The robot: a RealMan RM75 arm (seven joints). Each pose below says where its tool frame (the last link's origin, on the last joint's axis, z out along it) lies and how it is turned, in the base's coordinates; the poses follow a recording.
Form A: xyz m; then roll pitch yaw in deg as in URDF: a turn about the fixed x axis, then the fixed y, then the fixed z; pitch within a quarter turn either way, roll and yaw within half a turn.
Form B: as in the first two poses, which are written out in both.
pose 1, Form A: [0.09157, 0.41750, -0.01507, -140.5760, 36.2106, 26.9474]
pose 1, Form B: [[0.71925, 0.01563, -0.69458, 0.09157], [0.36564, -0.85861, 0.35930, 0.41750], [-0.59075, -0.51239, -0.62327, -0.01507], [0, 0, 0, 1]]
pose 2, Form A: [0.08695, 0.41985, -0.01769, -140.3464, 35.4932, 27.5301]
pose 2, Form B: [[0.72199, 0.02731, -0.69136, 0.08695], [0.37633, -0.85399, 0.35927, 0.41985], [-0.58061, -0.51957, -0.62685, -0.01769], [0, 0, 0, 1]]
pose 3, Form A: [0.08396, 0.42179, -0.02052, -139.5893, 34.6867, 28.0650]
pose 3, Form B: [[0.72559, 0.03269, -0.68735, 0.08396], [0.38686, -0.84545, 0.36817, 0.42179], [-0.56909, -0.53305, -0.62610, -0.02052], [0, 0, 0, 1]]
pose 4, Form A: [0.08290, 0.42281, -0.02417, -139.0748, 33.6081, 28.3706]
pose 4, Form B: [[0.73281, 0.03998, -0.67925, 0.08290], [0.39574, -0.83711, 0.37767, 0.42281], [-0.55351, -0.54557, -0.62927, -0.02417], [0, 0, 0, 1]]
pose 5, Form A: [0.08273, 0.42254, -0.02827, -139.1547, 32.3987, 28.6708]
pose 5, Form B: [[0.74082, 0.05548, -0.66941, 0.08273], [0.40509, -0.83185, 0.37936, 0.42254], [-0.53581, -0.55221, -0.63872, -0.02827], [0, 0, 0, 1]]
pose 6, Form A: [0.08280, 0.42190, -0.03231, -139.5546, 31.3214, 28.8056]
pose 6, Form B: [[0.74856, 0.07119, -0.65924, 0.08280], [0.41162, -0.82935, 0.37783, 0.42190], [-0.51984, -0.55418, -0.65012, -0.03231], [0, 0, 0, 1]]
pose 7, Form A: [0.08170, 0.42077, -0.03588, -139.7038, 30.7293, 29.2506]
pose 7, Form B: [[0.74999, 0.08435, -0.65605, 0.08170], [0.42002, -0.82694, 0.37384, 0.42077], [-0.51098, -0.55593, -0.65562, -0.03588], [0, 0, 0, 1]]
